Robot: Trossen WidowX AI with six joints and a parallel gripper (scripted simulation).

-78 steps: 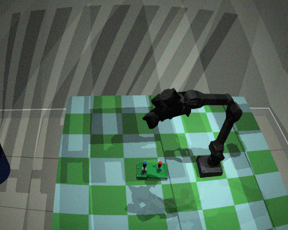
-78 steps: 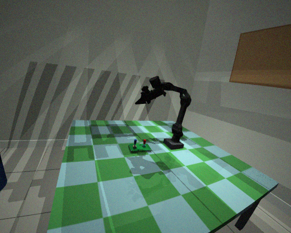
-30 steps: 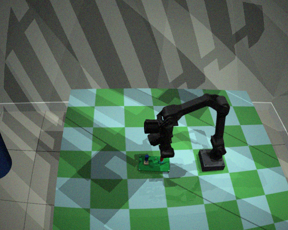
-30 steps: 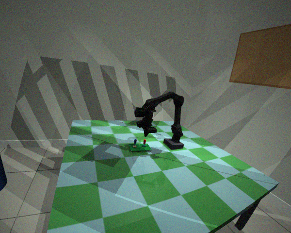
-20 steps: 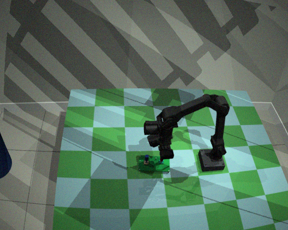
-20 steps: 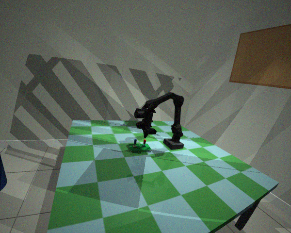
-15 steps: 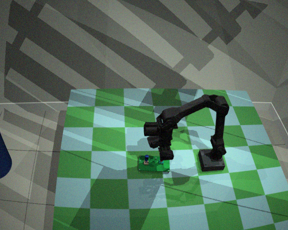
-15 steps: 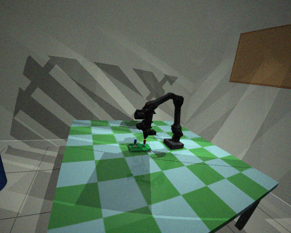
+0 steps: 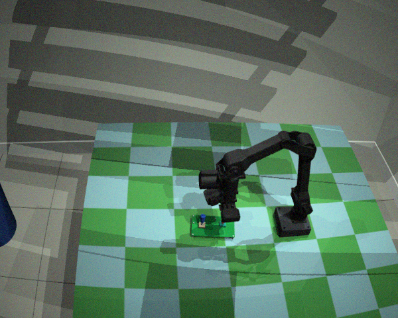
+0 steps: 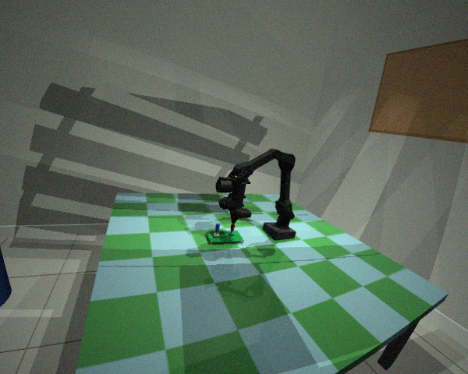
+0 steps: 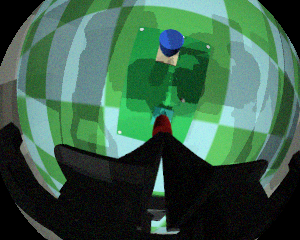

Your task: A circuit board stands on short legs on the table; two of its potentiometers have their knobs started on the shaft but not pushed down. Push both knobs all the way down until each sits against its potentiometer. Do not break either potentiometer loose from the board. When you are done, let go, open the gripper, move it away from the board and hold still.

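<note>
Right now my gripper tip is 20 mm above the red knob. From my gripper tip the other things lie so: blue knob (80 mm ahead, 20 mm below).
</note>
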